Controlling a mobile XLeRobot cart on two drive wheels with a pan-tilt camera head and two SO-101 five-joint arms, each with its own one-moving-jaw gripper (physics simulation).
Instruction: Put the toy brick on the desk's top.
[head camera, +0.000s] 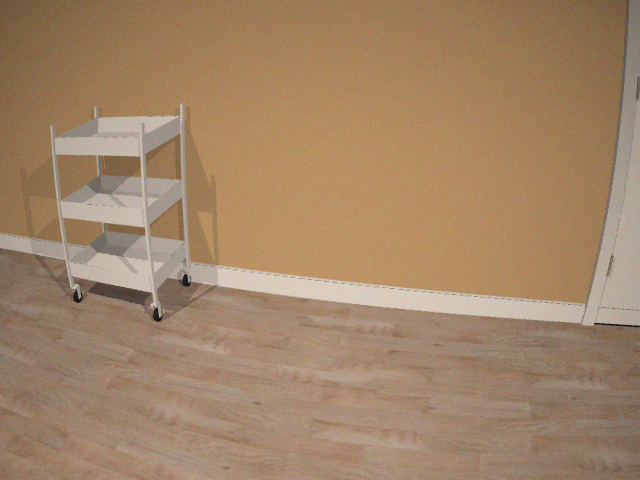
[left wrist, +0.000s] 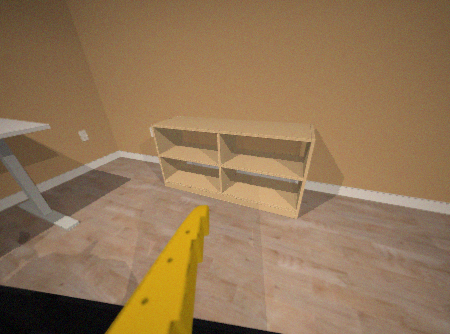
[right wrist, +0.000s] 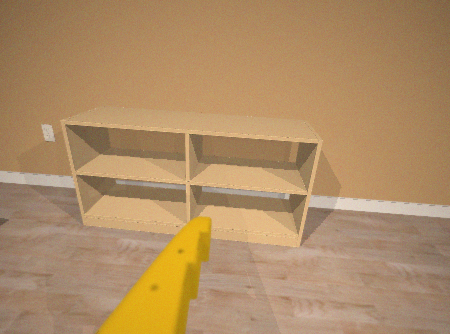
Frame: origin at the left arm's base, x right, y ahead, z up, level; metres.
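Where they show: left hand, its tool point: (left wrist: 208, 216); right hand, its tool point: (right wrist: 210, 233).
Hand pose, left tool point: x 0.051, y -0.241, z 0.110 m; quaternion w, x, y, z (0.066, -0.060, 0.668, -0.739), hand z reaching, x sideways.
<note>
After its pixels a point has its place.
Part of a desk (left wrist: 22, 126) {x 1.316, y -0.971, z -0.055 m} shows at the left edge of the left wrist view, with a pale flat top and a slanted grey leg on a foot. No toy brick can be made out in these views. My left gripper (left wrist: 204, 211) is open, with one yellow notched jaw in its wrist view, over the floor to the right of the desk's foot in that picture. My right gripper (right wrist: 206, 222) is open too, with one notched jaw in view and nothing on it. Neither gripper shows in the head view.
A white three-tier cart (head camera: 98, 146) {x -0.604, y 1.946, z -0.081 m} stands on wheels by the wall at the left of the head view. A white door (head camera: 626, 232) {x 1.431, y 1.827, z -0.339 m} is at the right edge. A low wooden shelf unit (left wrist: 235, 127) {x 0.146, y -1.411, z -0.165 m} (right wrist: 190, 120) {x 0.239, y -1.492, z -0.165 m} with open compartments stands against the wall ahead of both wrist cameras.
</note>
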